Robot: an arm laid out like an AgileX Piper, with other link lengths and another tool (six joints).
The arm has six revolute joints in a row. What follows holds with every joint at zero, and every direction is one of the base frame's.
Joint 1 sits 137.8 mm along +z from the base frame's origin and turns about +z.
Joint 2 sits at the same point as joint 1 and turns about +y.
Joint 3 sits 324.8 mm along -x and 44.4 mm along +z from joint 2 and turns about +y.
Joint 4 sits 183.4 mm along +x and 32.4 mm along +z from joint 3 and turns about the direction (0.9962, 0, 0.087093).
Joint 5 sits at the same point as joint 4 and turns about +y.
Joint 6 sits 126.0 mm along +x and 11.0 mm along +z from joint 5 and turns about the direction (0.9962, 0, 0.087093).
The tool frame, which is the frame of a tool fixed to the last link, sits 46.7 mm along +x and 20.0 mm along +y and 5.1 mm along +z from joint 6; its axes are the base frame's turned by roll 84.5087, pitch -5.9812 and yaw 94.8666 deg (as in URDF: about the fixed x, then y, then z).
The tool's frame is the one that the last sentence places.
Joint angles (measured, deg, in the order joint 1, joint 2, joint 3, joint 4, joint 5, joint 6), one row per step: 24.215, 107.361, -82.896, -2.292, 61.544, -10.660; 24.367, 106.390, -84.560, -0.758, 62.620, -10.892; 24.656, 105.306, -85.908, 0.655, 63.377, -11.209; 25.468, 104.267, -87.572, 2.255, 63.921, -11.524; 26.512, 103.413, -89.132, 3.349, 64.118, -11.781; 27.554, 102.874, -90.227, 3.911, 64.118, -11.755; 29.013, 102.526, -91.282, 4.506, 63.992, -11.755; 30.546, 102.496, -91.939, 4.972, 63.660, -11.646; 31.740, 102.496, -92.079, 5.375, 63.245, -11.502; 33.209, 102.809, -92.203, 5.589, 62.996, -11.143
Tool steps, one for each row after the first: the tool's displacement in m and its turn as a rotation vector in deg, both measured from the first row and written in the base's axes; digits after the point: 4 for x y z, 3 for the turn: -0.0006, 0.0052, 0.0118, 1.924, -0.836, -0.125; -0.0023, 0.0106, 0.0234, 3.802, -1.816, 0.097; -0.0046, 0.0198, 0.0364, 6.080, -3.124, 0.876; -0.0068, 0.0291, 0.0482, 7.982, -4.640, 2.008; -0.0089, 0.0369, 0.0563, 9.243, -5.794, 2.975; -0.0123, 0.0472, 0.0633, 10.529, -6.782, 4.373; -0.0159, 0.0575, 0.0669, 11.521, -7.322, 5.728; -0.0195, 0.0653, 0.0682, 12.237, -7.489, 6.690; -0.0239, 0.0742, 0.0672, 12.622, -7.233, 7.740
